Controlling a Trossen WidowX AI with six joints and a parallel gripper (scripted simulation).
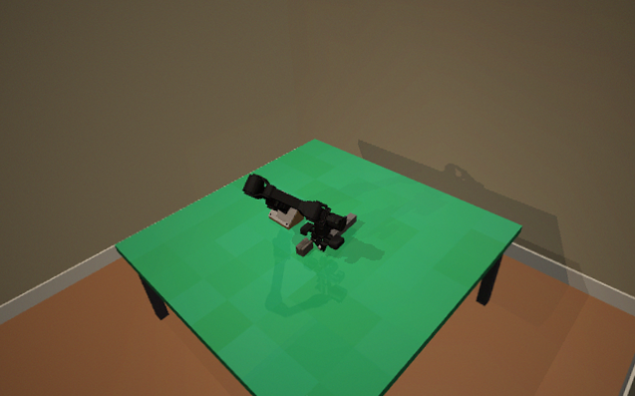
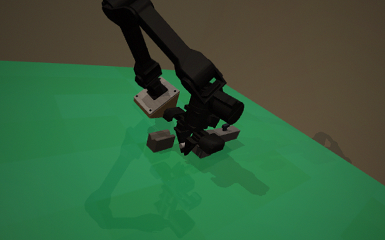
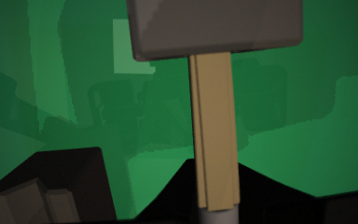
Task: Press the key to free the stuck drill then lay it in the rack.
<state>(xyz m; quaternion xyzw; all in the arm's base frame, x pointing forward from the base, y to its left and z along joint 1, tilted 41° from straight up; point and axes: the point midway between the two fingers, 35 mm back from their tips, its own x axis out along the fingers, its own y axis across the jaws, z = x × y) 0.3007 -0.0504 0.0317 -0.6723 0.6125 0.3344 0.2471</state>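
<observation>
My gripper tip is 7 cm past the notched grey rack and 4 cm to the left of it. Round my gripper tip: dark key: 16 cm to the left, 3 cm above, 2 cm behind; then long grey block: 14 cm to the left, 2 cm behind, 2 cm above.
</observation>
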